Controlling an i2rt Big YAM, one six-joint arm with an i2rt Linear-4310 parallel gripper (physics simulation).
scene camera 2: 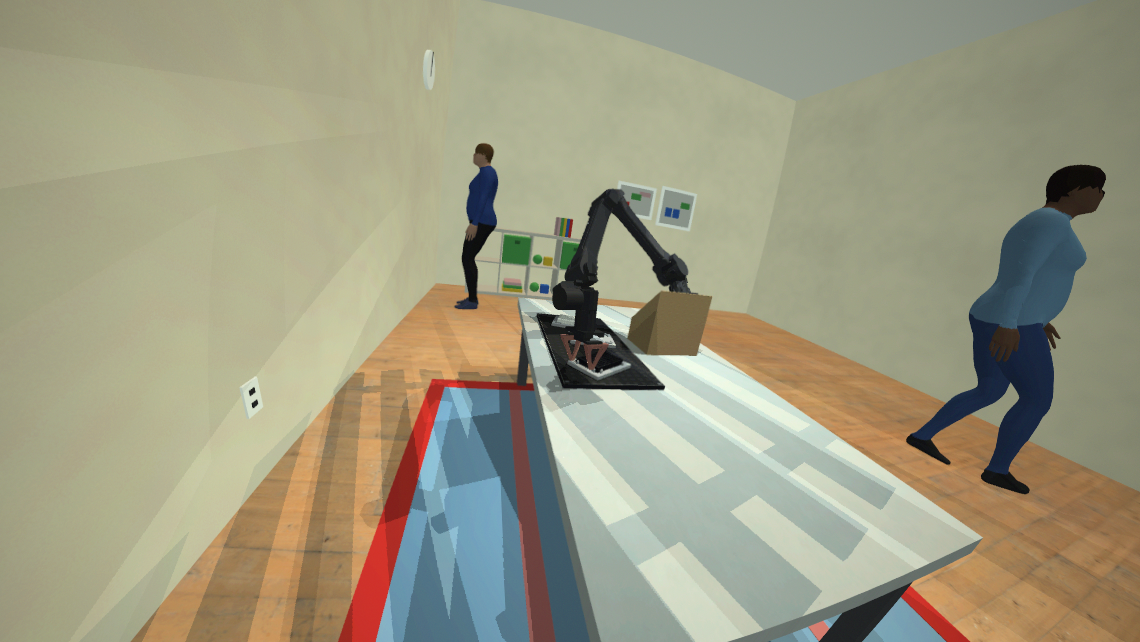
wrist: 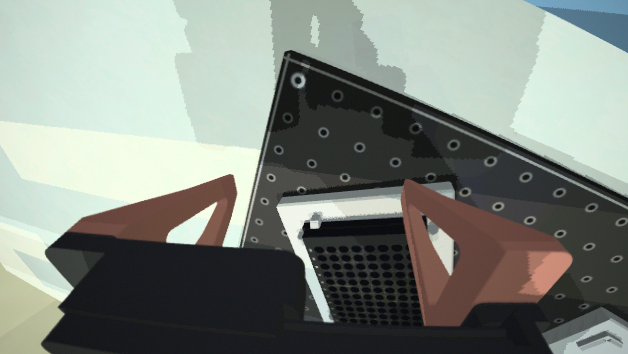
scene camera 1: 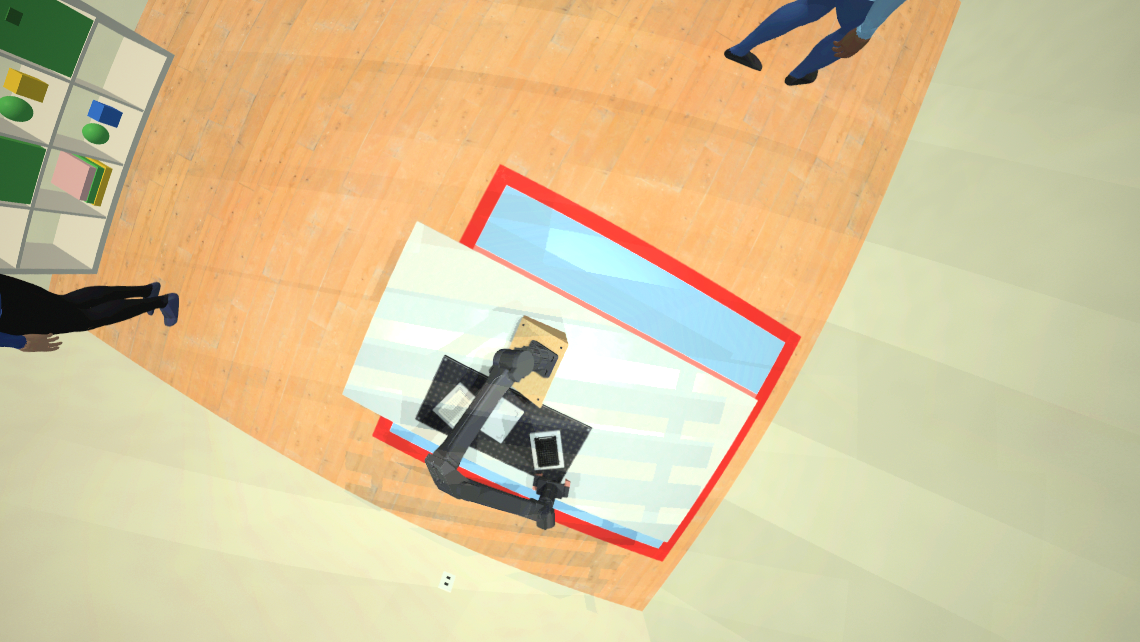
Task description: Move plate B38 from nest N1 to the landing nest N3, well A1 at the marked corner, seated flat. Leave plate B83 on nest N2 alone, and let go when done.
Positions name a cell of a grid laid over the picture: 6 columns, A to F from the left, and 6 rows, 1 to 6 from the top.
Labels:
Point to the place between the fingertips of my gripper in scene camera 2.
At D4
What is my gripper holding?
Nothing.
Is my gripper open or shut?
Open.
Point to a black perforated baseplate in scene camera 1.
C5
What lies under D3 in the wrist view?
A black perforated baseplate.

